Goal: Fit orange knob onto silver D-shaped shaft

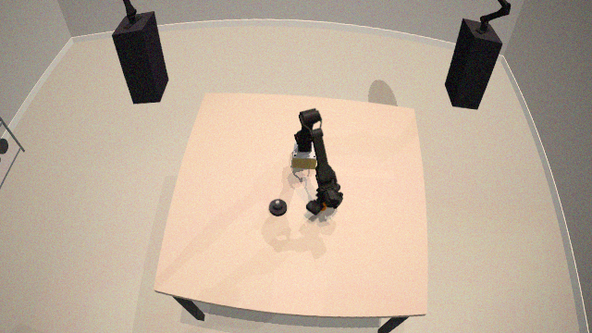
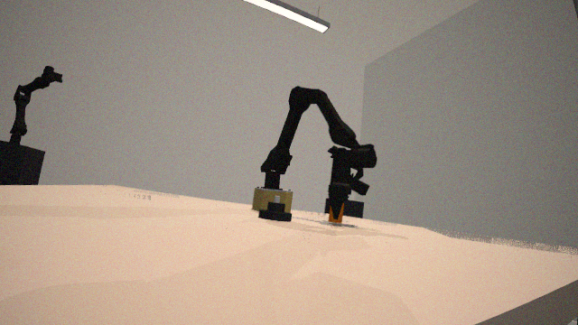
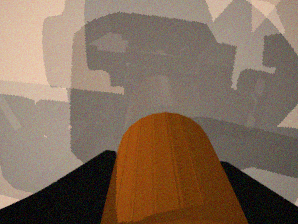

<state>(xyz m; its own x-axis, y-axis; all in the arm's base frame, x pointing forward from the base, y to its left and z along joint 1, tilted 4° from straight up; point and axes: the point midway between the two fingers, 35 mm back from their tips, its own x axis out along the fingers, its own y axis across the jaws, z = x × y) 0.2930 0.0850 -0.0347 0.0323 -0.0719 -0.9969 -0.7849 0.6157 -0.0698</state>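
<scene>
My gripper tip is 30 mm below the orange knob. The rest, counted from my gripper tip: round pedestal: 210 mm to the right, 20 mm above, 10 mm ahead.
</scene>
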